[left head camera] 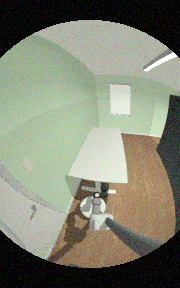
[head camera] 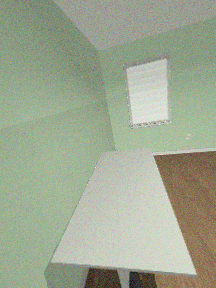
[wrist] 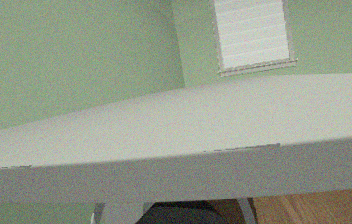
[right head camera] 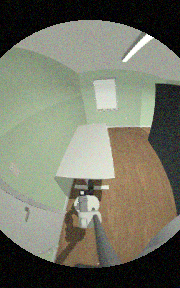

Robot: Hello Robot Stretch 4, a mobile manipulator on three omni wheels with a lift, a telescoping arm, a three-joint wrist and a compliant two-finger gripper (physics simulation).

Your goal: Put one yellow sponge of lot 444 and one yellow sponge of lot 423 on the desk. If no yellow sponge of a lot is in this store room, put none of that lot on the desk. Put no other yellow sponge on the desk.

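Frame: origin at the robot's base, x ahead, y left, z up, level; centimetres.
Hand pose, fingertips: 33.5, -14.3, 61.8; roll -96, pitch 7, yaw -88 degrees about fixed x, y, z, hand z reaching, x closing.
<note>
After its pixels a point has its place, as x, y, z.
The white desk [head camera: 123,205] {60.8, -15.2, 67.0} [left head camera: 100,154] {65.7, -13.3, 67.0} [right head camera: 88,150] {67.9, -17.1, 67.0} [wrist: 200,114] {31.0, -17.8, 67.0} stands along the green left wall with nothing on its top. No yellow sponge shows in any view. My gripper [left head camera: 104,188] [right head camera: 90,184] is low at the desk's near end, reaching under the front edge. Its fingertips are hidden by the desk top. In the wrist view only its dark body [wrist: 177,214] {18.7, -15.8, 64.7} and one spread finger arm show. It looks open and holds nothing that I can see.
The desk's leg and foot bar [left head camera: 88,188] [right head camera: 79,187] stand right behind the gripper. A tall dark unit [left head camera: 169,139] {107.3, -211.2, 65.4} [right head camera: 165,128] {85.8, -207.3, 77.0} fills the right side. A grey door with a handle [left head camera: 32,212] {-33.9, 45.3, 84.4} [right head camera: 26,214] {-33.7, 41.3, 88.3} is at the near left. A blinded window [head camera: 147,92] {277.8, -98.6, 143.1} is on the far wall.
</note>
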